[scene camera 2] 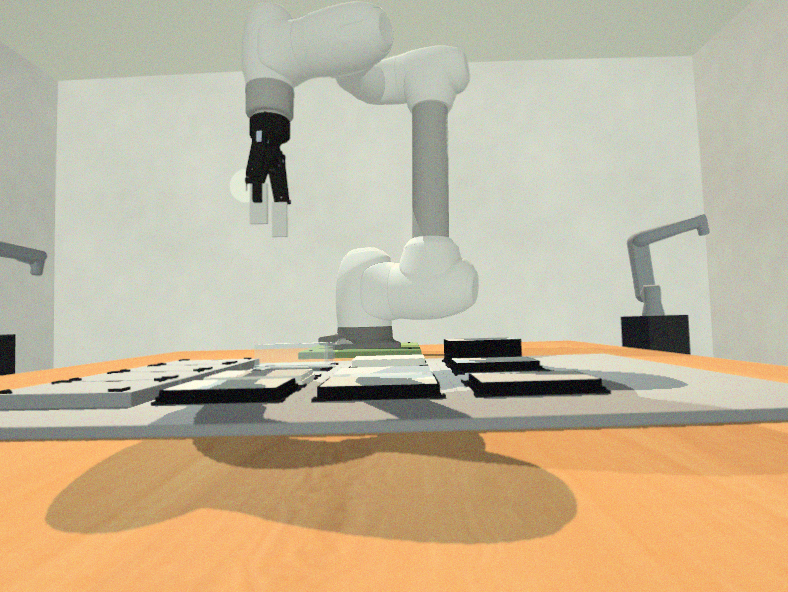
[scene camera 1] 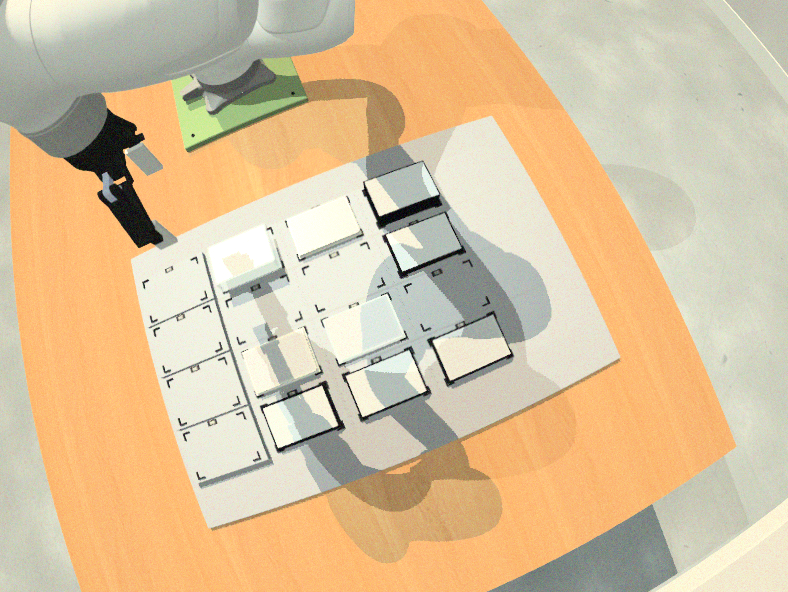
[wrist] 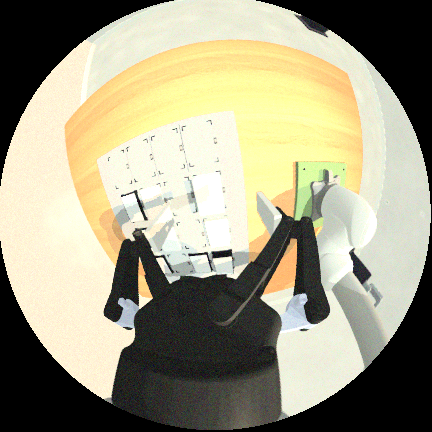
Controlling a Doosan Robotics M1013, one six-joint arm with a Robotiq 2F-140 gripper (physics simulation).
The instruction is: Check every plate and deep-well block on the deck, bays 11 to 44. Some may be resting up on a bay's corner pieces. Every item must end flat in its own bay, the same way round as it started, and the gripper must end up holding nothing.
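Frame: origin at the arm's base, x ahead, y left, z up, level; centimetres.
Where they show: gripper, fingertip midpoint: [scene camera 2: 270, 230] [scene camera 1: 161, 205] [wrist: 212, 207]; arm's base, origin of the base link: [scene camera 2: 365, 346] [scene camera 1: 231, 75] [wrist: 325, 197].
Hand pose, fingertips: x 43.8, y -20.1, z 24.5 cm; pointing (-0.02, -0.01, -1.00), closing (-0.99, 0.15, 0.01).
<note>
Each offset is from my fingertips to the top centre of the thing. "pt": to the spot under its first point. Level surfaces: height alone.
My gripper [scene camera 1: 155, 198] [scene camera 2: 268, 219] [wrist: 212, 207] is open and holds nothing, high above the deck's back left edge. A tall clear-white block {dx +3.6, dy +4.7, dz -20.8 cm} [scene camera 1: 245, 258] [scene camera 2: 293, 350] stands in the back row, with a white plate {dx +5.8, dy +21.1, dz -23.9 cm} [scene camera 1: 324, 227] [wrist: 218, 232] and a tall black-sided block {dx +8.2, dy +37.3, dz -21.1 cm} [scene camera 1: 402, 191] [scene camera 2: 482, 347] to its right. A black-edged plate {dx +18.8, dy +35.7, dz -23.9 cm} [scene camera 1: 424, 243] [scene camera 2: 493, 364] lies in front of that block. A cream plate {dx +24.5, dy +1.7, dz -23.9 cm} [scene camera 1: 281, 361] and a white plate {dx +27.0, dy +17.9, dz -23.9 cm} [scene camera 1: 364, 328] lie mid-deck. Black-edged plates {dx +35.1, dy +0.1, dz -23.9 cm} [scene camera 1: 301, 417] {dx +37.5, dy +16.3, dz -23.9 cm} [scene camera 1: 386, 383] {dx +40.0, dy +32.6, dz -23.9 cm} [scene camera 1: 472, 348] line the front row. I cannot tell whether any item is slightly raised.
The grey deck [scene camera 1: 541, 318] [scene camera 2: 700, 417] lies on the wooden table {dz -26.3 cm} [scene camera 1: 605, 407] [scene camera 2: 637, 509]. A raised strip {pt dx +33.4, dy -16.1, dz -23.9 cm} [scene camera 1: 222, 449] with several marked bays runs along its left side. The arm's green base plate [scene camera 1: 280, 105] [wrist: 304, 192] is behind the deck. Arm shadows cross several plates.
</note>
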